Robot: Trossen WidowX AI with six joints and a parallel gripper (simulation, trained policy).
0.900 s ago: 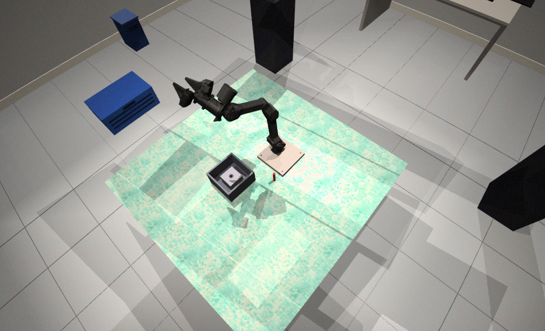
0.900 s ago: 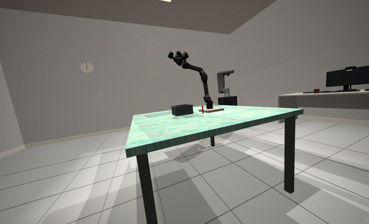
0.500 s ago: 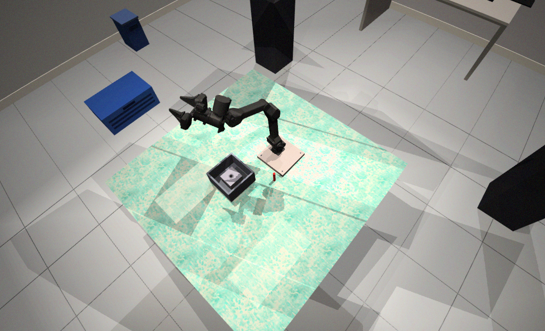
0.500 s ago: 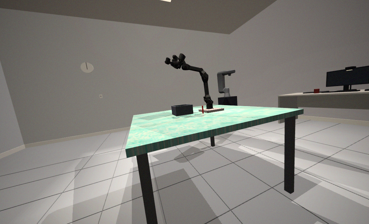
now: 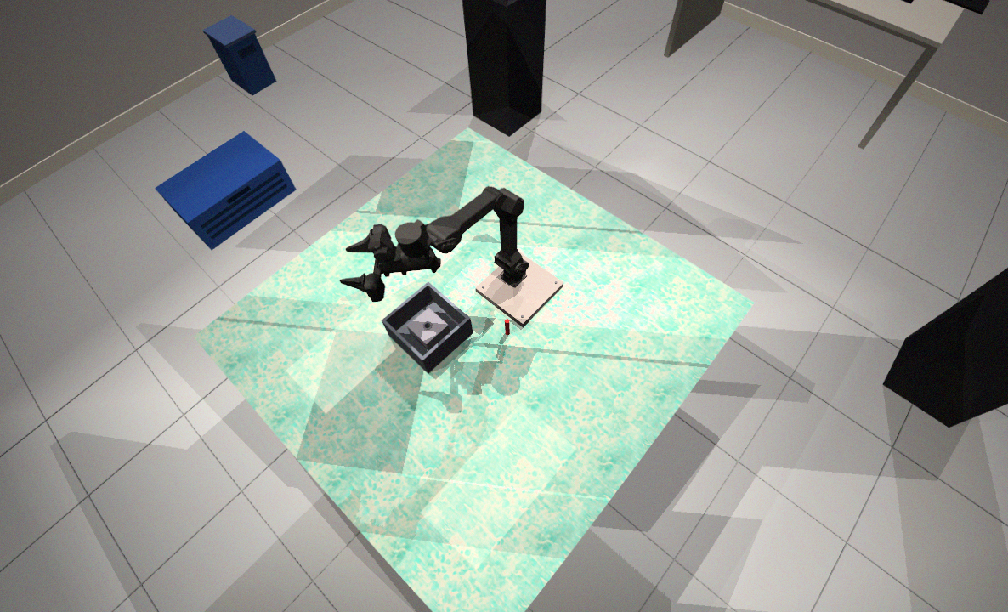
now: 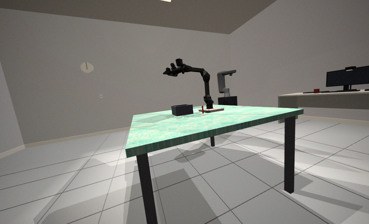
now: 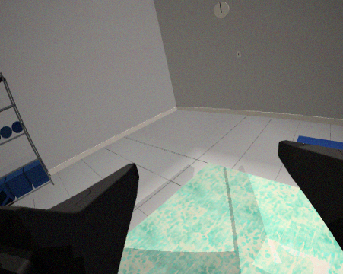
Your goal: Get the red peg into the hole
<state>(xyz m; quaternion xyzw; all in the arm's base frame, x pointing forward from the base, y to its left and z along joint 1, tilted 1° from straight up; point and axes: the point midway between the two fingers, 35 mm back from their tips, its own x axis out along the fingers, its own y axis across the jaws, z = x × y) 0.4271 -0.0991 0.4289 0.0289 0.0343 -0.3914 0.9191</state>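
Right now the red peg is 29 cm behind my gripper tip, 24 cm to the left of it and 41 cm below it. The rest, counted from my gripper tip: plate (12 cm behind, 6 cm to the left, 40 cm below); then dark grey box (12 cm behind, 6 cm to the left, 42 cm below).
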